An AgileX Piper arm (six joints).
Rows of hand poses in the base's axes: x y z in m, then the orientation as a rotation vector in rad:
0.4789, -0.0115, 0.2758, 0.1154, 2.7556, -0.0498
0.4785, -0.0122, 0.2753, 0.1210, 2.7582, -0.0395
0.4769, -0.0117, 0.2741, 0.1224, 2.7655, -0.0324
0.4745, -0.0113, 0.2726, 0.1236, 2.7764, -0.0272
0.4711, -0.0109, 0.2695, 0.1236, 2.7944, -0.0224
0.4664, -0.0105, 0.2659, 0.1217, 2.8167, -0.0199
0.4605, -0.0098, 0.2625, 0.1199, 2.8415, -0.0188
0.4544, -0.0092, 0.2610, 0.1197, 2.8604, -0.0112
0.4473, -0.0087, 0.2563, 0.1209, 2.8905, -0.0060
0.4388, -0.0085, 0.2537, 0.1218, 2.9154, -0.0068
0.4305, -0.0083, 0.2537, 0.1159, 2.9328, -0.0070
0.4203, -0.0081, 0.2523, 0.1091, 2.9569, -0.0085
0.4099, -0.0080, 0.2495, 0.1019, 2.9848, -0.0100
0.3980, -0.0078, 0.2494, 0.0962, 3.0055, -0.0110
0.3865, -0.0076, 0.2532, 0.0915, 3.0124, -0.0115
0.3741, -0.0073, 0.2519, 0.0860, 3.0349, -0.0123
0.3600, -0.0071, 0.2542, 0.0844, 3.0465, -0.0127
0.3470, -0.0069, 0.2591, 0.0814, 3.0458, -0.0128
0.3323, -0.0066, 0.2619, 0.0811, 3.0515, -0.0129
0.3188, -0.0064, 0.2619, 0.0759, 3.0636, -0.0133
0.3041, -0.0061, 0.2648, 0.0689, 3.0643, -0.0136
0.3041, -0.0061, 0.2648, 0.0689, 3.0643, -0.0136
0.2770, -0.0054, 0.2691, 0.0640, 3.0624, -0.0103
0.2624, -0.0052, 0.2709, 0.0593, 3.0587, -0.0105
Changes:
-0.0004, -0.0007, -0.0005, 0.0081, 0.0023, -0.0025
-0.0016, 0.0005, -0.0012, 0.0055, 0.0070, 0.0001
-0.0024, 0.0004, -0.0015, 0.0043, 0.0107, 0.0001
-0.0034, 0.0004, -0.0031, 0.0041, 0.0178, 0.0010
-0.0047, 0.0004, -0.0036, 0.0025, 0.0221, 0.0021
-0.0059, 0.0007, -0.0034, 0.0016, 0.0247, 0.0019
-0.0061, 0.0006, -0.0015, 0.0060, 0.0186, 0.0013
-0.0071, 0.0005, -0.0047, 0.0049, 0.0299, 0.0004
-0.0085, 0.0002, -0.0026, 0.0005, 0.0249, 0.0000
-0.0083, 0.0002, 0.0000, 0.0001, 0.0172, 0.0044
-0.0102, 0.0002, -0.0014, -0.0006, 0.0239, 0.0050
-0.0104, 0.0001, -0.0028, -0.0004, 0.0277, 0.0053
-0.0119, 0.0002, -0.0001, -0.0002, 0.0205, 0.0041
-0.0115, 0.0002, 0.0038, -0.0003, 0.0068, 0.0032
-0.0124, 0.0003, -0.0013, -0.0001, 0.0224, 0.0039
-0.0141, 0.0002, 0.0023, 0.0000, 0.0116, 0.0012
-0.0130, 0.0002, 0.0049, -0.0002, -0.0008, 0.0020
-0.0147, 0.0003, 0.0028, 0.0001, 0.0057, 0.0003
-0.0135, 0.0002, 0.0000, -0.0001, 0.0120, 0.0035
-0.0147, 0.0003, 0.0029, -0.0004, 0.0006, 0.0046
0.0000, 0.0000, 0.0000, 0.0000, 0.0000, 0.0000
-0.0271, 0.0007, 0.0043, 0.0020, -0.0020, 0.0033
-0.0146, 0.0002, 0.0018, -0.0003, -0.0038, 0.0030

